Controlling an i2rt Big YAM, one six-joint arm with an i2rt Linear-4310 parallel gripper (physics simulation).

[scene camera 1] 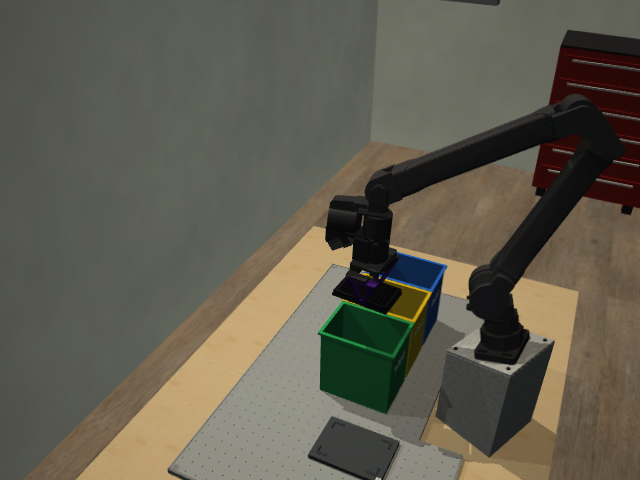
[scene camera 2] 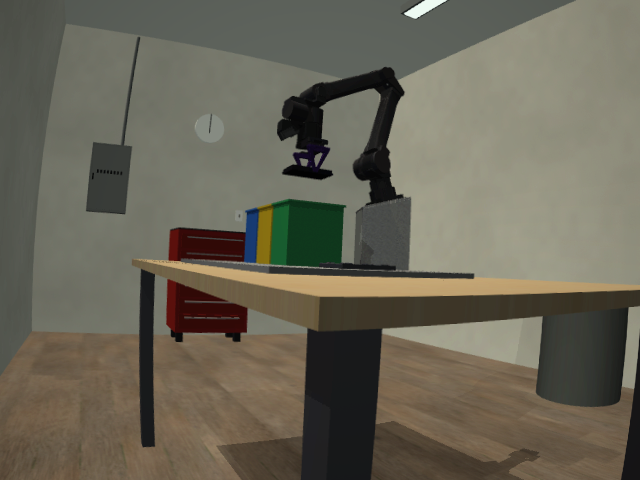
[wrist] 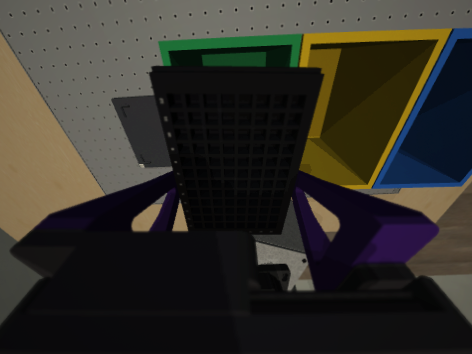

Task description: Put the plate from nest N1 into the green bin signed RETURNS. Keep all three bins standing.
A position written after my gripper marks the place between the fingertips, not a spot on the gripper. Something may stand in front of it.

Note:
I see my gripper [scene camera 1: 369, 294], a green bin [scene camera 1: 363, 358], a blue bin [scene camera 1: 424, 274], a yellow bin [scene camera 1: 411, 306], a black plate [scene camera 1: 384, 297] and a dark grey nest [wrist: 142, 125].
The green bin is seen too in scene camera 2 [scene camera 2: 304, 233] and in the wrist view [wrist: 270, 50]. The yellow bin shows as well in scene camera 2 [scene camera 2: 265, 223]. The black plate shows as well in the wrist view [wrist: 236, 135].

